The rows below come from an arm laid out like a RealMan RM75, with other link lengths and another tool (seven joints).
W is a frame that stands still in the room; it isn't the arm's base.
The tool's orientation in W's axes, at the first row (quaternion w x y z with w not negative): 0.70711, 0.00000, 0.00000, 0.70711
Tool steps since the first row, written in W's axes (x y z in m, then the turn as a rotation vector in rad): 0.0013, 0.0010, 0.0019, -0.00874, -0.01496, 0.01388; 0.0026, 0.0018, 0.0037, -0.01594, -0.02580, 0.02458; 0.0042, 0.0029, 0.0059, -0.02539, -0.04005, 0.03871; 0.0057, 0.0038, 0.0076, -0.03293, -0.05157, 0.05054; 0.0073, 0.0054, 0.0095, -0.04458, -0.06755, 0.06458
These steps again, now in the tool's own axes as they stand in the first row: 0.0010, -0.0013, 0.0019, -0.01496, 0.00874, 0.01388; 0.0018, -0.0026, 0.0037, -0.02580, 0.01594, 0.02458; 0.0029, -0.0042, 0.0059, -0.04005, 0.02539, 0.03871; 0.0038, -0.0057, 0.0076, -0.05157, 0.03293, 0.05054; 0.0054, -0.0073, 0.0095, -0.06755, 0.04458, 0.06458
